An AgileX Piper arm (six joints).
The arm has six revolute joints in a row. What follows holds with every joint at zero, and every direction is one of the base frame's.
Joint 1 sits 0.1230 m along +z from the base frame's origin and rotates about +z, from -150.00 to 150.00 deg.
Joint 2 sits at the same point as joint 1 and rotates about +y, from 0.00 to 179.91 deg.
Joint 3 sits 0.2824 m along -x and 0.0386 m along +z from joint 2 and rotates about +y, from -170.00 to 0.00 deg.
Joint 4 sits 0.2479 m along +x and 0.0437 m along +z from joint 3 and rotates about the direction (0.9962, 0, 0.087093), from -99.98 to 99.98 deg.
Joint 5 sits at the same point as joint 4 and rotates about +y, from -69.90 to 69.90 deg.
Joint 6 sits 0.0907 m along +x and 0.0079 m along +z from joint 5 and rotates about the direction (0.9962, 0, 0.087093), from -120.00 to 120.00 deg.
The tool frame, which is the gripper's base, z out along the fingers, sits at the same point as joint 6; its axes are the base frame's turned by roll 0.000, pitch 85.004 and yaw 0.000 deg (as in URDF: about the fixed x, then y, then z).
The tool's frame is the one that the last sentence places.
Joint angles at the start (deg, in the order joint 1, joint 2, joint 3, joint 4, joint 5, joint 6):
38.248, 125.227, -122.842, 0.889, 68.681, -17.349
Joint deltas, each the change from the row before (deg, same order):
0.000, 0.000, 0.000, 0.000, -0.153, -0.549
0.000, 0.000, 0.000, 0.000, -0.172, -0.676
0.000, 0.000, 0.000, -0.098, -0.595, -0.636
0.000, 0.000, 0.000, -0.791, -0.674, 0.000
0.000, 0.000, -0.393, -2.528, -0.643, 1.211
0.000, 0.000, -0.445, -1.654, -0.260, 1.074
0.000, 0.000, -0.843, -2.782, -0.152, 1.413
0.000, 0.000, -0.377, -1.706, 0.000, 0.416
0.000, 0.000, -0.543, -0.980, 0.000, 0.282
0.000, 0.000, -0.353, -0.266, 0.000, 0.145
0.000, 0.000, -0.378, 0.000, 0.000, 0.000
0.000, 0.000, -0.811, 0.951, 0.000, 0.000
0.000, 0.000, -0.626, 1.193, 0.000, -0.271
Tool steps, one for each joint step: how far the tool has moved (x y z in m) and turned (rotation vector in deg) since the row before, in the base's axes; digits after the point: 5 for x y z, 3 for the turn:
0.00018, 0.00014, 0.00010, -0.076, -0.265, 0.499
0.00020, 0.00015, 0.00011, -0.105, -0.314, 0.614
0.00077, 0.00042, 0.00039, 0.090, -0.698, 0.565
0.00148, -0.00031, 0.00045, -0.203, -1.018, -0.041
0.00325, -0.00212, 0.00251, -0.909, -2.067, -1.198
0.00204, -0.00144, 0.00258, -0.444, -1.320, -1.034
0.00311, -0.00266, 0.00479, -0.971, -2.191, -1.417
0.00169, -0.00179, 0.00225, -0.915, -1.267, -0.496
0.00112, -0.00091, 0.00299, -0.298, -0.979, -0.328
0.00039, -0.00018, 0.00186, 0.080, -0.415, -0.149
0.00016, 0.00013, 0.00193, 0.234, -0.297, 0.000
-0.00051, 0.00133, 0.00392, 1.244, -0.052, 0.105
-0.00083, 0.00153, 0.00295, 1.186, 0.183, 0.376

